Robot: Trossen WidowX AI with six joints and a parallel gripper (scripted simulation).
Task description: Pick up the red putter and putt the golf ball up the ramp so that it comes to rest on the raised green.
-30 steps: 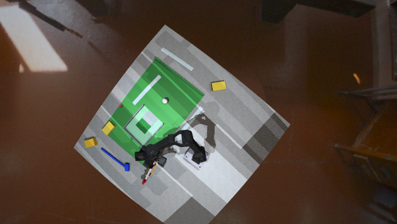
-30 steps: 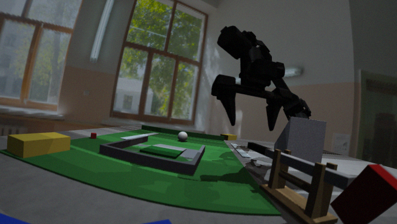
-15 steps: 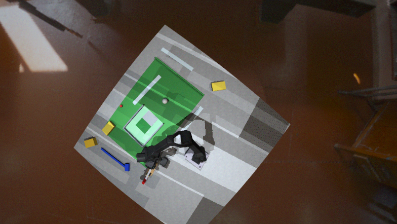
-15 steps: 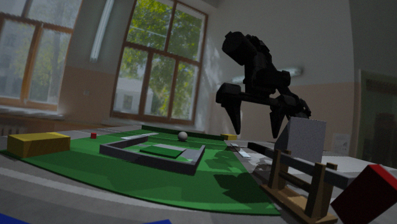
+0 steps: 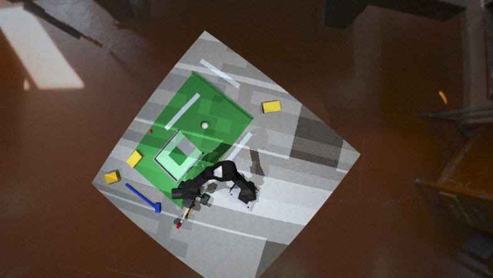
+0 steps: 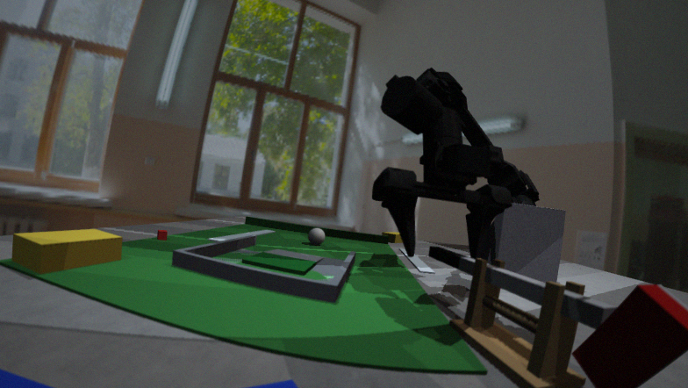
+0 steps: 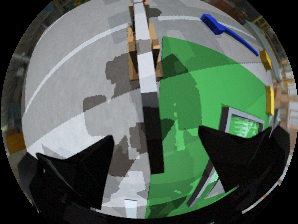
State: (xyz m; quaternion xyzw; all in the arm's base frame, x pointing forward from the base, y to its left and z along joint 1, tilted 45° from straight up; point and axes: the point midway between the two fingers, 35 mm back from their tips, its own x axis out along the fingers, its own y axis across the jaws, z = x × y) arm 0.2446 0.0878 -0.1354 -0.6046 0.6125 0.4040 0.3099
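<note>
Right now the red putter is 110 mm to the left of my gripper tip and 20 mm behind it. From my gripper tip the other things lie so: blue putter (260 mm ahead, 250 mm to the left, 50 mm below); green mat (230 mm ahead, 220 mm to the right, 60 mm below); white golf ball (360 mm to the right, 190 mm ahead, 40 mm below).
</note>
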